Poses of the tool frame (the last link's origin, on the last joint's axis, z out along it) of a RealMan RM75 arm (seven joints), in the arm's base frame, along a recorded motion.
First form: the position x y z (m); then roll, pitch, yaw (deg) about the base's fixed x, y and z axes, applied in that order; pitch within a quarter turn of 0, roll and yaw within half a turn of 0.
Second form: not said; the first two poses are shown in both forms.
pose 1, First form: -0.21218 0.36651 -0.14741 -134.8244 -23.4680 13.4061
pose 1, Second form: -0.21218 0.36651 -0.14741 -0.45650 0.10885 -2.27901
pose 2, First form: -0.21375 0.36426 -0.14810 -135.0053 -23.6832 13.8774
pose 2, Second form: -0.21375 0.36426 -0.14810 -0.46437 0.10639 -2.28009
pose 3, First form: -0.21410 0.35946 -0.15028 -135.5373 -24.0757 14.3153
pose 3, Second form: -0.21410 0.35946 -0.15028 -0.47355 0.10914 -2.28567
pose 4, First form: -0.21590 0.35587 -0.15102 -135.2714 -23.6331 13.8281
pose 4, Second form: -0.21590 0.35587 -0.15102 -0.46271 0.10856 -2.28461
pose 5, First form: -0.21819 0.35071 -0.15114 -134.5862 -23.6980 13.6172
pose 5, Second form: -0.21819 0.35071 -0.15114 -0.46230 0.10673 -2.27374
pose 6, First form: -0.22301 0.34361 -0.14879 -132.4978 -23.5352 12.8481
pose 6, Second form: -0.22301 0.34361 -0.14879 -0.45496 0.09922 -2.24264
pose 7, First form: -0.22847 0.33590 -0.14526 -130.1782 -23.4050 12.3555
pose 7, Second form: -0.22847 0.33590 -0.14526 -0.45134 0.08697 -2.20723
